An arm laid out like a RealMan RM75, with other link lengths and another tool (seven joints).
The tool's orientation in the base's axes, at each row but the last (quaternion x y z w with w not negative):
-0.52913 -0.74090 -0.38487 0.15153
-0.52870 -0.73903 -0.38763 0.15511
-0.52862 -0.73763 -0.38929 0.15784
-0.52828 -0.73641 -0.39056 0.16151
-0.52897 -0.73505 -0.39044 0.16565
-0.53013 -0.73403 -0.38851 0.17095
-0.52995 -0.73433 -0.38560 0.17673
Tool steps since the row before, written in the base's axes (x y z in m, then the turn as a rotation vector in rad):
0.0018 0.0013 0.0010 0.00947 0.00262 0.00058
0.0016 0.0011 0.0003 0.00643 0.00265 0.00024
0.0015 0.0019 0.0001 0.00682 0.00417 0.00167
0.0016 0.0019 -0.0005 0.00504 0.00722 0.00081
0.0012 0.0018 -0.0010 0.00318 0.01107 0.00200
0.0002 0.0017 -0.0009 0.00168 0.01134 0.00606
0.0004 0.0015 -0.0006 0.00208 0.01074 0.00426
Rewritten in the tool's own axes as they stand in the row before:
0.0008 0.0022 0.0006 -0.00162 0.00914 0.00326
0.0003 0.0017 0.0009 -0.00062 0.00627 0.00296
0.0007 0.0017 0.0016 0.00115 0.00741 0.00323
0.0003 0.0015 0.0020 0.00327 0.00587 0.00575
0.0000 0.0009 0.0022 0.00726 0.00518 0.00755
0.0004 0.0001 0.0019 0.01070 0.00543 0.00492
0.0004 0.0003 0.0016 0.00896 0.00503 0.00568

